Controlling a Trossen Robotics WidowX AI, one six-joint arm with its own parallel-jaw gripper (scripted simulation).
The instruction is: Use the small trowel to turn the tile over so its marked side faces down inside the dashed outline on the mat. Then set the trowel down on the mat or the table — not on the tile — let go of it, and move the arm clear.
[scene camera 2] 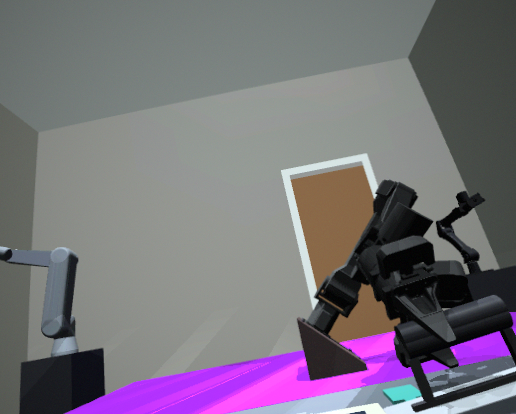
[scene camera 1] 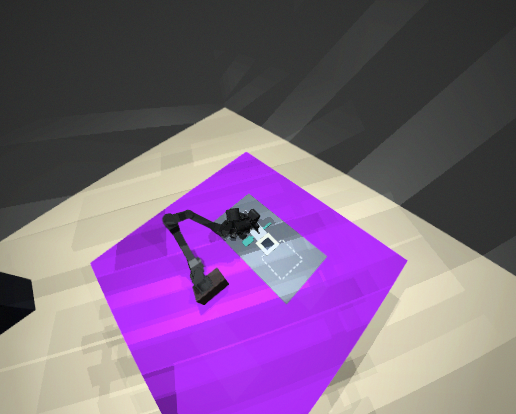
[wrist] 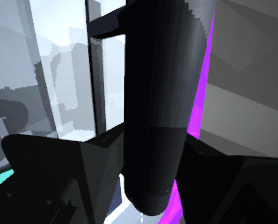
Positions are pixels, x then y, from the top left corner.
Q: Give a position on a grey mat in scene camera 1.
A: At 282,259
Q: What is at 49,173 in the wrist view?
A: My gripper.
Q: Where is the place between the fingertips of my gripper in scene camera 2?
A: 453,354
